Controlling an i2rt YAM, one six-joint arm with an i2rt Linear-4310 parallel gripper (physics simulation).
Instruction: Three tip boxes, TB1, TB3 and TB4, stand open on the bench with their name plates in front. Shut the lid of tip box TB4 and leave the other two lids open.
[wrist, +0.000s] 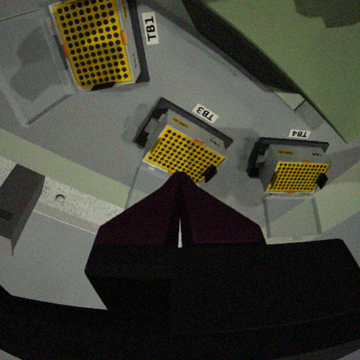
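Note:
Tip box TB4 (299, 176) stands at the right with its yellow tip rack showing. Its clear lid (293, 217) is open and hangs out from the box's edge on the side away from the name plate (299, 133). Tip box TB3 (185, 152) stands in the middle, its clear lid (142, 186) open and partly hidden behind my fingers. Tip box TB1 (95, 45) stands at the upper left, its clear lid (35, 70) open to the left. My gripper (179, 180) is shut and empty; its fingertips overlap the near edge of TB3 in the view, and the gap in height cannot be told.
A large green block (300, 55) fills the upper right beyond the name plates. A dark grey block (21, 200) stands at the left edge by a speckled strip (75, 202). The name plates of TB3 (205, 113) and TB1 (150, 28) lie beside their boxes.

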